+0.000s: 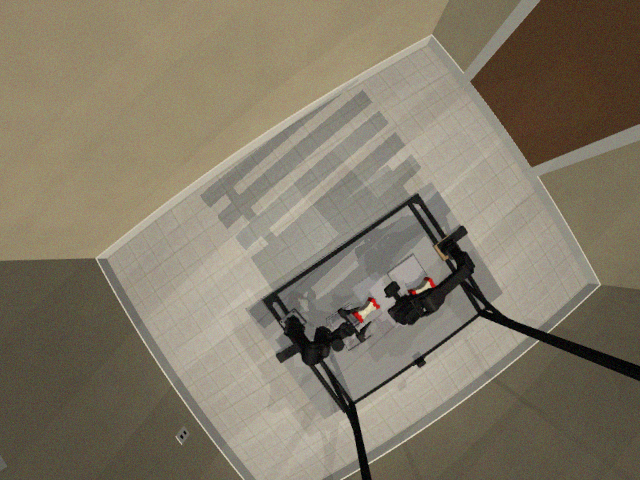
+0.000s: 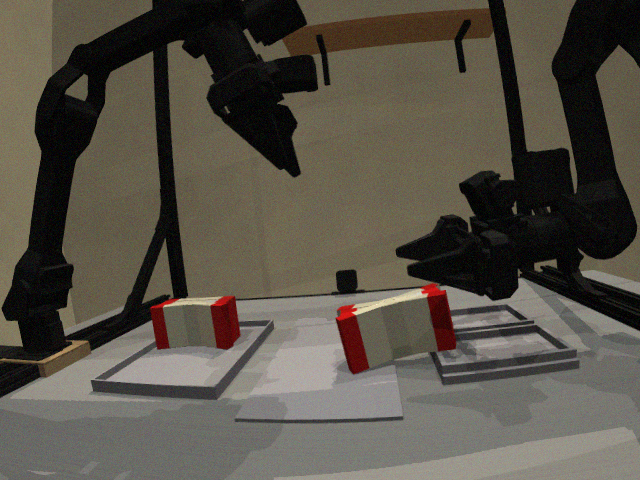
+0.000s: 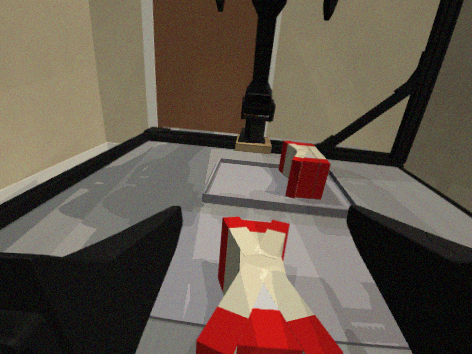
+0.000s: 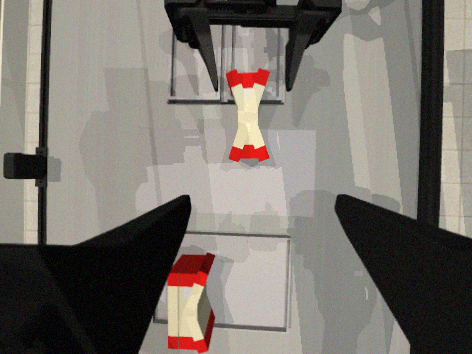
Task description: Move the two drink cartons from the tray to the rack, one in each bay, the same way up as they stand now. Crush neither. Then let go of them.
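Frame: origin at the left arm's base, x ahead, y left, z up, level; millimetres.
Where they show: left gripper, fingertip midpoint: (image 1: 365, 314) (image 2: 401, 260) (image 3: 264, 214) (image 4: 253, 90); right gripper, fingertip midpoint: (image 1: 391, 304) (image 2: 291, 172) (image 3: 274, 12) (image 4: 262, 201); left arm's base at its link origin: (image 1: 292, 322); right arm's base at its link origin: (image 1: 446, 247) (image 2: 45, 349) (image 3: 253, 139).
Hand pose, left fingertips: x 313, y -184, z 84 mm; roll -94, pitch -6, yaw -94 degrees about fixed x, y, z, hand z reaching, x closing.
Note:
Things, the pixels of their top centre, and the offset from my left fingertips. "*": a spot on its surface instead.
- drink carton at its top centre: (image 2: 192, 302) (image 4: 187, 312) (image 3: 303, 150) (image 1: 424, 289) dy -125, dx +302, dz -54 mm
- tray at its top centre: (image 2: 195, 346) (image 3: 278, 179) (image 4: 219, 282) (image 1: 414, 283) dy -83, dx +293, dz -112 mm
- rack at its top centre: (image 2: 482, 327) (image 4: 224, 57) (image 1: 349, 328) dy -36, dx -115, dz -108 mm
- small black box at a spot on its surface: (image 2: 346, 280) (image 4: 30, 166) * dy -414, dx +48, dz -95 mm
One drink carton (image 1: 423, 285) (image 2: 188, 323) (image 3: 307, 175) (image 4: 186, 310), cream with red ends, sits level at one side of the tray (image 2: 155, 388) (image 3: 275, 204) (image 4: 288, 300). The other carton (image 1: 367, 310) (image 2: 395, 330) (image 3: 260, 267) (image 4: 248, 115) is tilted, its low end over the flat pale sheet and its raised end over the near edge of the rack (image 2: 509, 361) (image 4: 195, 101). My left gripper (image 1: 360, 318) (image 2: 403, 261) (image 3: 264, 214) (image 4: 253, 90) is open and empty, just above that raised end. My right gripper (image 2: 295, 173) (image 3: 274, 7) (image 4: 262, 201) is open and empty, high above the table.
The flat pale sheet (image 2: 315, 397) (image 3: 325, 300) (image 4: 295, 185) lies between tray and rack. Black frame rails (image 1: 341, 248) (image 4: 432, 115) border the table. A small black box (image 2: 346, 280) (image 4: 24, 166) sits at one long edge.

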